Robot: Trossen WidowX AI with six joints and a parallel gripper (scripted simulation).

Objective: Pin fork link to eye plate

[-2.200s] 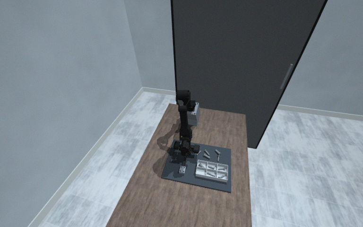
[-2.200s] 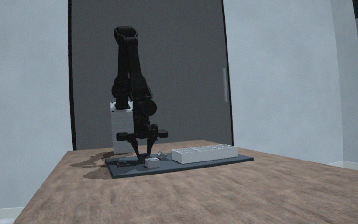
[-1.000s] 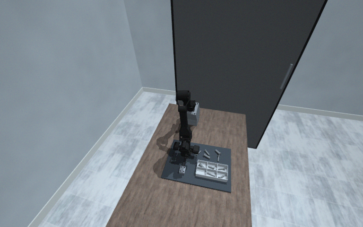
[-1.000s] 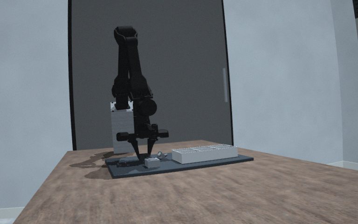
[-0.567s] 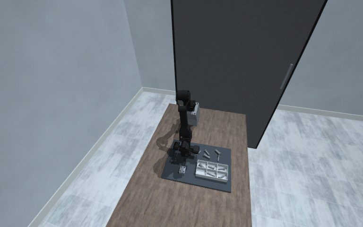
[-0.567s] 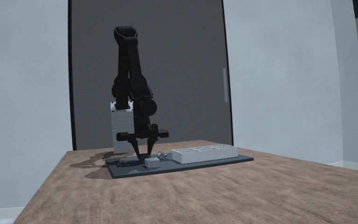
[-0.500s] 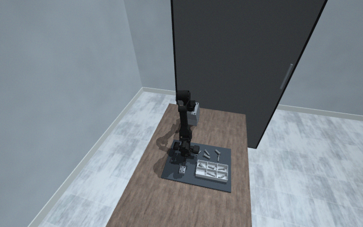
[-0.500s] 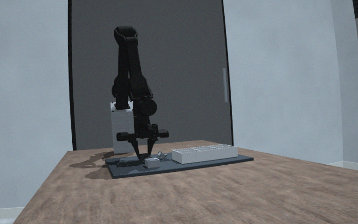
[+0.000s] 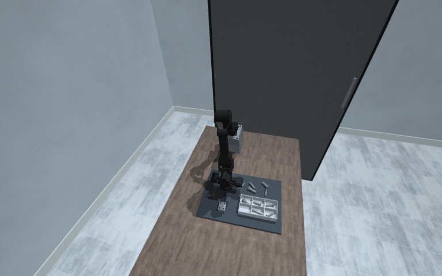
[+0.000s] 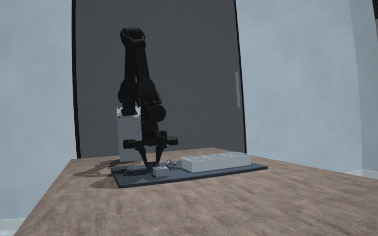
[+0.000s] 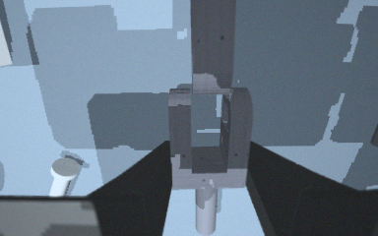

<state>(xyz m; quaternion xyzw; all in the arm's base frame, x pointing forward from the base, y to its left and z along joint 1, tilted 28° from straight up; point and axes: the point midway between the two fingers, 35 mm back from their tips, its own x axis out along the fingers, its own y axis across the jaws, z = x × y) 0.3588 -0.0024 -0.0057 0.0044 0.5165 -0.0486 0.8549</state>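
My hand is 60 mm short of the dark eye plate, 10 mm to the left of it and 30 mm above it. Also, from my hand: light grey mounting block 130 mm ahead, 10 mm to the right, 20 mm below; dark mat 50 mm ahead, 100 mm to the left, 50 mm below; thin dark rod 60 mm ahead, 100 mm to the right, 40 mm below.
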